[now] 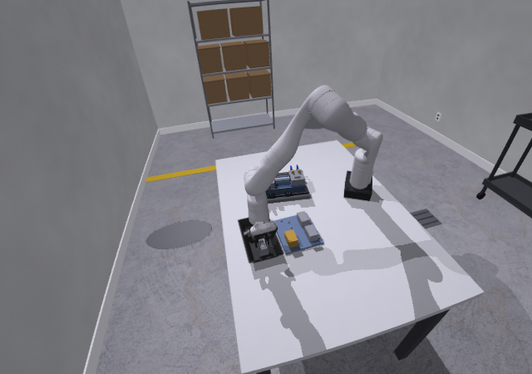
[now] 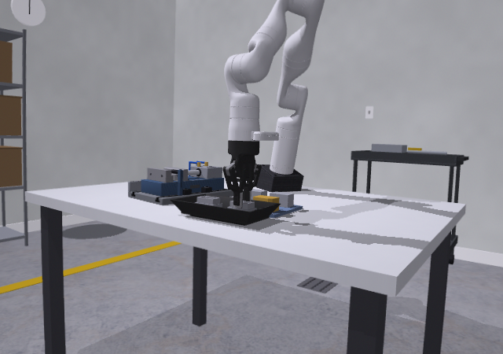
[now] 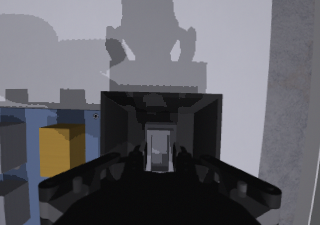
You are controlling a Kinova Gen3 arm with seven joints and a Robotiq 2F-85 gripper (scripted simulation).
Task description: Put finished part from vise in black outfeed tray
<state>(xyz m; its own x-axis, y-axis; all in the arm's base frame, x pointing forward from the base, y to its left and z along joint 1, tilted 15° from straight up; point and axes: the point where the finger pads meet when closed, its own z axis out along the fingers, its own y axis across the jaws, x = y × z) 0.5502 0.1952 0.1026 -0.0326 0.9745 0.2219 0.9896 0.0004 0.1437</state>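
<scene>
My hand is 130 mm past the yellow block, 10 mm to the left of it and 30 mm above it. Also, from my hand: blue vise: 170 mm behind, 360 mm to the right, 10 mm below; then blue fixture plate: 170 mm behind, 60 mm to the right, 50 mm below.
</scene>
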